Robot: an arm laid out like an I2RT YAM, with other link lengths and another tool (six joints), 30 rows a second.
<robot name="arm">
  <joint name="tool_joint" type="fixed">
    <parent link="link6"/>
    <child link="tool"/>
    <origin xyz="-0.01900 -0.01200 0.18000" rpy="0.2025 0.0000 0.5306"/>
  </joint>
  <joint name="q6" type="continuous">
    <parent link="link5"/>
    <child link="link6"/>
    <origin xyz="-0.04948 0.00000 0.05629" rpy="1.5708 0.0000 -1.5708"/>
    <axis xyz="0 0 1"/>
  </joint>
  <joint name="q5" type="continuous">
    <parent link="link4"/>
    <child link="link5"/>
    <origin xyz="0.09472 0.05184 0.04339" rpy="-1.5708 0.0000 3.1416"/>
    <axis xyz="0 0 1"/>
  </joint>
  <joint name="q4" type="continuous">
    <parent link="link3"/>
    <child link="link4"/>
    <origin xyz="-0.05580 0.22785 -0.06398" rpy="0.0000 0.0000 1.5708"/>
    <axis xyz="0 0 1"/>
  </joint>
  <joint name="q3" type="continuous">
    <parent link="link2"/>
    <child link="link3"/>
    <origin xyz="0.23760 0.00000 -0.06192" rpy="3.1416 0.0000 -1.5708"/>
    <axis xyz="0 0 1"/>
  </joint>
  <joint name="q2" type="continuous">
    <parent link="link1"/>
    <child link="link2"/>
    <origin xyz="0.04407 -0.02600 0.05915" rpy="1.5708 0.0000 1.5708"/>
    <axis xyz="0 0 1"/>
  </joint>
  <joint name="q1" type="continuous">
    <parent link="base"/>
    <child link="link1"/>
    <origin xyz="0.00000 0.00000 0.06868" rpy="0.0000 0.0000 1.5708"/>
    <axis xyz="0 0 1"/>
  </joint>
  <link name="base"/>
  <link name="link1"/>
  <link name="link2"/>
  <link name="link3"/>
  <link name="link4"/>
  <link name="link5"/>
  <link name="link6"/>
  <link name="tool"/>
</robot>
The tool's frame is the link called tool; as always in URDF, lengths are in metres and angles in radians. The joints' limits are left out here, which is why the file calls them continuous.
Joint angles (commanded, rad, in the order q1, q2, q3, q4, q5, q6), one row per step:
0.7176 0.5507 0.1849 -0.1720 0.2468 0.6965
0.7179 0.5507 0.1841 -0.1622 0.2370 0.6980
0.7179 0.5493 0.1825 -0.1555 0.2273 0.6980
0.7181 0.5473 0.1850 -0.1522 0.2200 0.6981
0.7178 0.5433 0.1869 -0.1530 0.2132 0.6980
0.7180 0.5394 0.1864 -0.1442 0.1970 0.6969
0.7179 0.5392 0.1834 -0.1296 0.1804 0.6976
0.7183 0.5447 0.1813 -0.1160 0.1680 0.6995
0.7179 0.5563 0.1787 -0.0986 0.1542 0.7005
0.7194 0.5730 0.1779 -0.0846 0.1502 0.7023
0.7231 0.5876 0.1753 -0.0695 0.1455 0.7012
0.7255 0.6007 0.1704 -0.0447 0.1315 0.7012
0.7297 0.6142 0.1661 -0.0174 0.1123 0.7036
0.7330 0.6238 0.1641 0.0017 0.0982 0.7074
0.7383 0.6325 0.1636 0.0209 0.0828 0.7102
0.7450 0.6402 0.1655 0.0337 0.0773 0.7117
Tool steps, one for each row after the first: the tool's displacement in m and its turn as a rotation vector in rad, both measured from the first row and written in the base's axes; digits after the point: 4 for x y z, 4 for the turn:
-0.0002 0.0028 0.0021 0.0109 -0.0029 0.0080
-0.0008 0.0052 0.0034 0.0188 -0.0046 0.0164
-0.0009 0.0074 0.0062 0.0267 -0.0081 0.0229
-0.0014 0.0089 0.0080 0.0325 -0.0098 0.0286
-0.0024 0.0130 0.0112 0.0456 -0.0142 0.0435
-0.0033 0.0171 0.0137 0.0598 -0.0176 0.0577
-0.0040 0.0204 0.0146 0.0696 -0.0175 0.0681
-0.0046 0.0238 0.0144 0.0775 -0.0151 0.0794
-0.0046 0.0256 0.0127 0.0781 -0.0103 0.0834
-0.0053 0.0282 0.0109 0.0777 -0.0075 0.0917
-0.0063 0.0327 0.0112 0.0871 -0.0081 0.1065
-0.0082 0.0389 0.0124 0.1017 -0.0082 0.1267
-0.0096 0.0434 0.0137 0.1143 -0.0077 0.1408
-0.0116 0.0489 0.0162 0.1280 -0.0090 0.1588
-0.0127 0.0528 0.0184 0.1354 -0.0116 0.1700

